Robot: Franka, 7 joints.
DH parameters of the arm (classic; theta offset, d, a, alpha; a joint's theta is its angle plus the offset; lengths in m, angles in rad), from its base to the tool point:
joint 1: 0 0.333 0 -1.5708
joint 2: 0 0 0 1.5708
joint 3: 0 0.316 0.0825 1.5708
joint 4: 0 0 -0.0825 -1.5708
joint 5: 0 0.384 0 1.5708
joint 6: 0 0 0.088 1.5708
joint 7: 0 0.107 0 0
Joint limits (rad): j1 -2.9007..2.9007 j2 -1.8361..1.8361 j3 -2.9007..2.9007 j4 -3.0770..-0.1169 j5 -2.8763..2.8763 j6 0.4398..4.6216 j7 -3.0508..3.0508
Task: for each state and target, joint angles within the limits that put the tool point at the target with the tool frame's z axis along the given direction. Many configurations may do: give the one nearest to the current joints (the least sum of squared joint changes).
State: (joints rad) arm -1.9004 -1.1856 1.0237 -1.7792 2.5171 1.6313 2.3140
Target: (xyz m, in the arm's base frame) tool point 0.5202 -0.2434 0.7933 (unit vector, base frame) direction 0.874 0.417 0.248
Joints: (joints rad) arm -2.3959 -0.8380 1.1215 -1.6085 2.5990 1.6082 2.3140
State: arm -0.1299 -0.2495 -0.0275 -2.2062 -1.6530 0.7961 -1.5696
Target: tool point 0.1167 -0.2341 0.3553 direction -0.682 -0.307 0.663
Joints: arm -0.3416 -0.1788 -0.2316 -2.9004 -1.4113 0.6520 -1.5696
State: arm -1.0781 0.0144 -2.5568 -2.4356 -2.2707 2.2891 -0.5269
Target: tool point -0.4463 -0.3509 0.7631 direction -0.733 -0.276 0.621
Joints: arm -0.5839 0.2441 -2.0550 -1.5956 -2.7162 2.5441 -0.5269
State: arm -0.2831 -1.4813 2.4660 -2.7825 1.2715 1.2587 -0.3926
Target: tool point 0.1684 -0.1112 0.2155 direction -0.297 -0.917 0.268
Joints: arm -0.3208 -1.8349 2.9007 -3.0746 1.0659 1.6155 -0.3926
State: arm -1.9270 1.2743 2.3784 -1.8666 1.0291 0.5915 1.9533
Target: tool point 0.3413 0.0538 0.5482 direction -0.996 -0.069 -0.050
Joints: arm -1.3679 1.0689 1.8793 -2.0536 0.5191 0.7006 1.9533
